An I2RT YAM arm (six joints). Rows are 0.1 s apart.
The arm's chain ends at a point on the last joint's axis. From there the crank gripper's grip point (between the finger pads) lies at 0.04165 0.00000 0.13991 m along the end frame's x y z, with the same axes.
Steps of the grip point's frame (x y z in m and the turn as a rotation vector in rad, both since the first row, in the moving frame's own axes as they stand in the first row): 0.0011 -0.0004 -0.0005 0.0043 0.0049 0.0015; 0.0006 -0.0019 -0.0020 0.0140 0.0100 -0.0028; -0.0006 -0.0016 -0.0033 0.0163 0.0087 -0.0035; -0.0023 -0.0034 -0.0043 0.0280 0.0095 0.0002; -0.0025 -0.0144 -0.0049 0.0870 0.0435 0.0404; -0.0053 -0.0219 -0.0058 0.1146 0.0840 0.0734
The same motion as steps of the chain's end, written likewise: 0.0004 0.0001 -0.0003 0.0043 0.0049 0.0015; -0.0008 0.0002 -0.0016 0.0140 0.0100 -0.0028; -0.0018 0.0008 -0.0029 0.0163 0.0087 -0.0035; -0.0036 0.0005 -0.0038 0.0280 0.0095 0.0002; -0.0087 -0.0041 -0.0025 0.0870 0.0435 0.0404; -0.0173 -0.0096 -0.0011 0.1146 0.0840 0.0734
